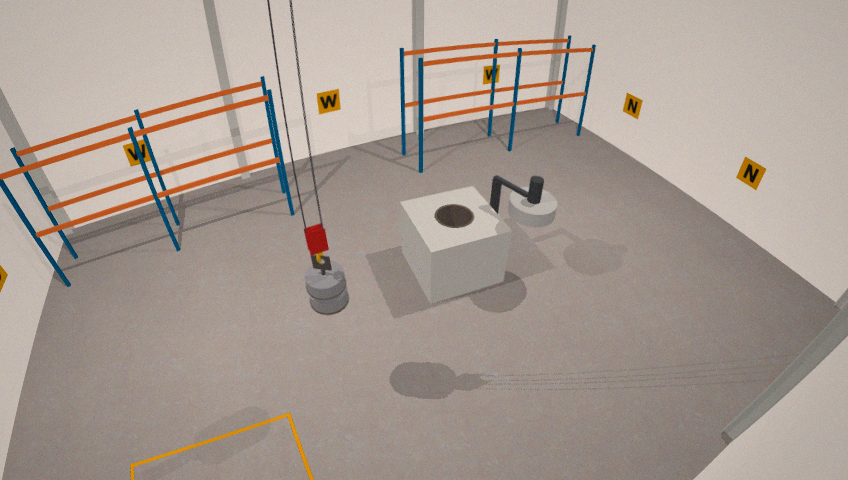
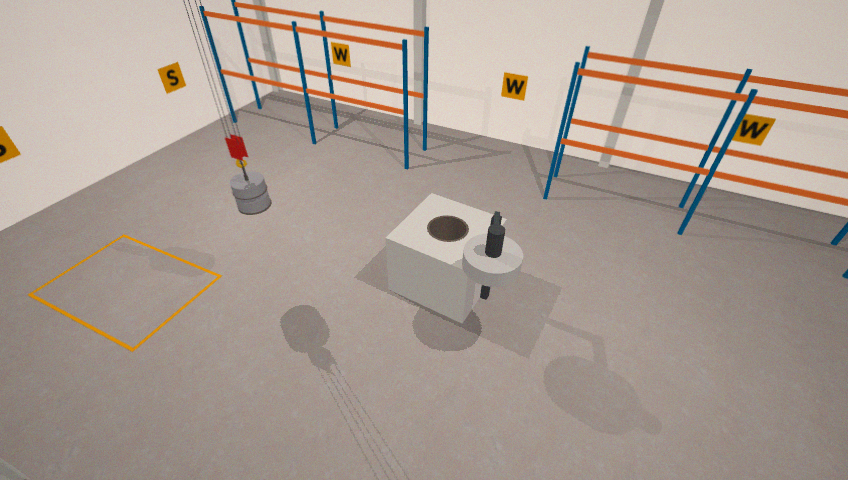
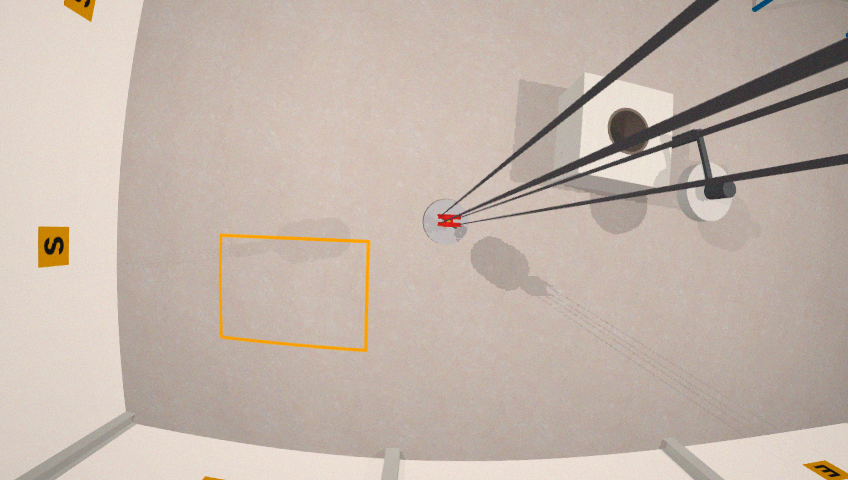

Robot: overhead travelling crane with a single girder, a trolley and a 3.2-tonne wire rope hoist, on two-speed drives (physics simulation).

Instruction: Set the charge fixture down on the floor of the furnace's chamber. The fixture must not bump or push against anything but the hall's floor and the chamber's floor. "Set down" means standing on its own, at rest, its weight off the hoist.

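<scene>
The charge fixture [image 1: 326, 287] [image 2: 250, 193] [image 3: 433, 231], a grey drum with a groove round it, hangs about upright above the hall floor, its shadows apart from it. My hook [image 1: 320, 258] [image 2: 241, 163] [image 3: 449, 220], under the red block, is shut on its lifting piece. The furnace [image 1: 470, 267] [image 2: 425, 279] [image 3: 595, 118] is a pale box with a round opening [image 1: 454, 215] [image 2: 447, 228] [image 3: 623, 123] in its top. The fixture is well to one side of it. The chamber's floor cannot be made out.
The furnace's round lid [image 1: 532, 215] [image 2: 476, 267] [image 3: 693, 202] is swung aside on a dark arm [image 1: 510, 183], beside the opening. Blue and orange racks [image 1: 155, 190] [image 1: 420, 118] [image 2: 405, 107] [image 2: 718, 160] stand along the W wall. A yellow rectangle [image 1: 211, 439] [image 2: 176, 312] [image 3: 367, 297] marks the floor.
</scene>
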